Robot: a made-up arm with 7 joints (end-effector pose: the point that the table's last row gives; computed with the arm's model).
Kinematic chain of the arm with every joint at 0, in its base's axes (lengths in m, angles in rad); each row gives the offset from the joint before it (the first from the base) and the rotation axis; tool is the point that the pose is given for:
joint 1: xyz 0 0 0.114 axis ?
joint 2: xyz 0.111 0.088 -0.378 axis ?
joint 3: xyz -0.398 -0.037 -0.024 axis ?
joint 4: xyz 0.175 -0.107 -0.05 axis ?
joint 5: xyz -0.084 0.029 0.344 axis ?
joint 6: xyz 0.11 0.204 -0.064 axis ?
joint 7: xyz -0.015 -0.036 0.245 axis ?
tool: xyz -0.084 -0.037 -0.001
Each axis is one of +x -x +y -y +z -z.
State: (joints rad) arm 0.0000 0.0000 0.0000 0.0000 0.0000 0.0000 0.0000
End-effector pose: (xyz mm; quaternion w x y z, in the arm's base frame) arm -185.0 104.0 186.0 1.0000 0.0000 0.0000 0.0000
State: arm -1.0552 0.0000 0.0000 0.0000 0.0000 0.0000 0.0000
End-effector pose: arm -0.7 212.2 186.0 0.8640 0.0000 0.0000 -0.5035
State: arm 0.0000 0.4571 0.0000 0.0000 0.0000 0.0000 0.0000
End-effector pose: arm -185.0 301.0 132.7 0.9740 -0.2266 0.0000 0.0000
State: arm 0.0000 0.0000 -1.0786 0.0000 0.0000 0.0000 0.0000
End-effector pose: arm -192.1 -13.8 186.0 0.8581 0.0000 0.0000 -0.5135
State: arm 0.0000 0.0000 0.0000 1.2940 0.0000 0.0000 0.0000
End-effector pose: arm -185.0 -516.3 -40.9 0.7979 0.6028 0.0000 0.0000
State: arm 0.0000 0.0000 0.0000 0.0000 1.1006 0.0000 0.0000
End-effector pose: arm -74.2 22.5 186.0 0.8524 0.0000 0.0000 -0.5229
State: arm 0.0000 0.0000 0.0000 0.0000 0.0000 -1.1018 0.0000
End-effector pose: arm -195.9 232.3 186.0 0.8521 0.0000 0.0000 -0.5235
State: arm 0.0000 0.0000 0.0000 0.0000 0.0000 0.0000 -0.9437
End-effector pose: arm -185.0 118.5 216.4 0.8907 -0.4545 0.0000 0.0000
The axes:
joint 1: +z
joint 2: -x
joint 3: +z
joint 4: +x
joint 5: -z
joint 6: +z
joint 7: +x

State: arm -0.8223 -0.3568 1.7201 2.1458 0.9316 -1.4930 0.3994
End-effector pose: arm 587.0 154.0 -311.0 0.4524 0.0982 0.7936 -0.3949
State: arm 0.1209 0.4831 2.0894 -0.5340 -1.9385 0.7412 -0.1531
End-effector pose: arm -487.1 40.4 116.0 0.7822 0.0316 -0.1829 -0.5947
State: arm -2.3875 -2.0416 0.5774 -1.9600 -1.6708 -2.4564 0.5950
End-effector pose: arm 751.5 155.8 -6.2 0.0814 0.1908 0.4792 0.8528
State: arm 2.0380 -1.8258 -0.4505 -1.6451 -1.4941 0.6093 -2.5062
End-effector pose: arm -92.2 -204.6 145.5 0.0650 -0.5023 0.7248 -0.4671
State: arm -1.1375 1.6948 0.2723 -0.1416 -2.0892 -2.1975 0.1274
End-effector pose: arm 288.1 690.4 -148.3 0.5847 -0.6024 0.4519 -0.3017
